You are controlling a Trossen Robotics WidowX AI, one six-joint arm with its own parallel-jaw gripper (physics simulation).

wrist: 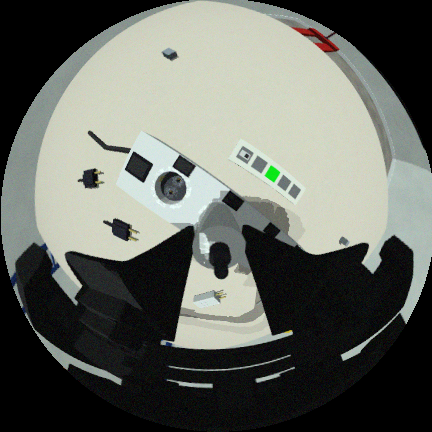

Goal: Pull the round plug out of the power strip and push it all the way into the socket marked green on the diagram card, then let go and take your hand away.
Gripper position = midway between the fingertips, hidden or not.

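There is my gripper point(217, 230), which I can see along with a round plug point(218, 243). I also see a diagram card point(244, 154).
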